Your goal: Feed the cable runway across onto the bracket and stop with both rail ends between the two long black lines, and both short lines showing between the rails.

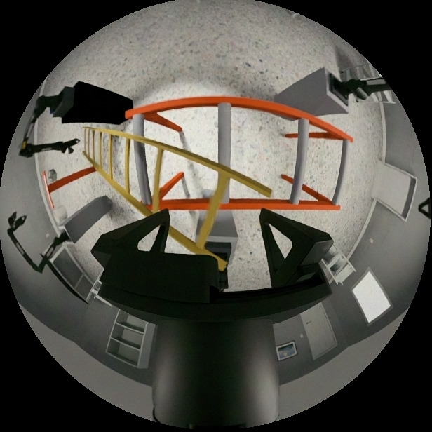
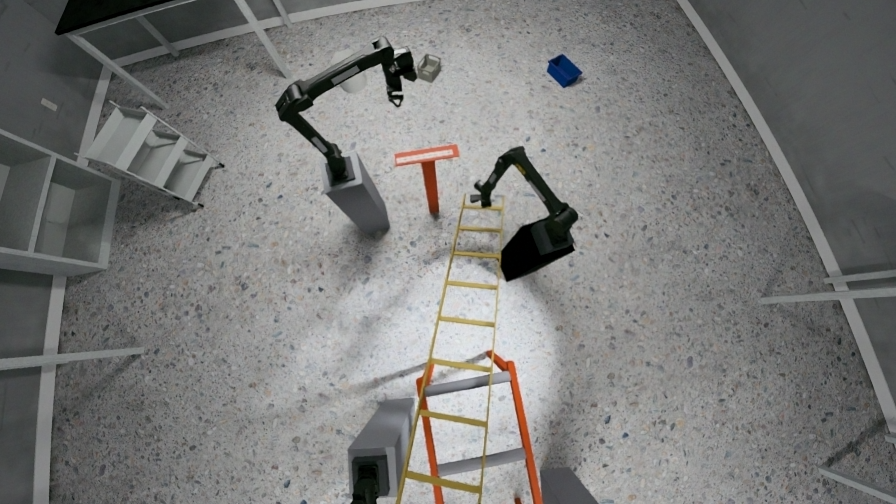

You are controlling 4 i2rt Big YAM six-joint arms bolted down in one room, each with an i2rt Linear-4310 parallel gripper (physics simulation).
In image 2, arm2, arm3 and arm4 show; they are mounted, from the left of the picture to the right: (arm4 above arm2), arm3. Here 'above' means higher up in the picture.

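The yellow cable runway (image 1: pixel 116 185) (image 2: pixel 491 322) lies skewed across the grey rollers of the orange stand (image 1: pixel 225 204) (image 2: pixel 525 420); its near end looks higher than its far end. The orange bracket (image 1: pixel 71 180) (image 2: pixel 429 188) stands left of the far end, apart from it; its top carries a pale strip. Arm2's gripper (image 1: pixel 215 215) is open around the near end, not clamped. Arm3's gripper (image 1: pixel 73 145) (image 2: pixel 479 193) looks open, close to the far end. Arm4's gripper (image 1: pixel 17 218) (image 2: pixel 394 99) looks open, away from the runway. Arm1's fingers do not show clearly.
Grey pedestals (image 1: pixel 315 95) (image 2: pixel 360 203) and a black pedestal (image 1: pixel 97 102) (image 2: pixel 532 253) flank the runway and bracket. A step ladder (image 2: pixel 150 150) stands at the left. A blue bin (image 2: pixel 564 70) and a grey bin (image 2: pixel 429 67) lie at the top.
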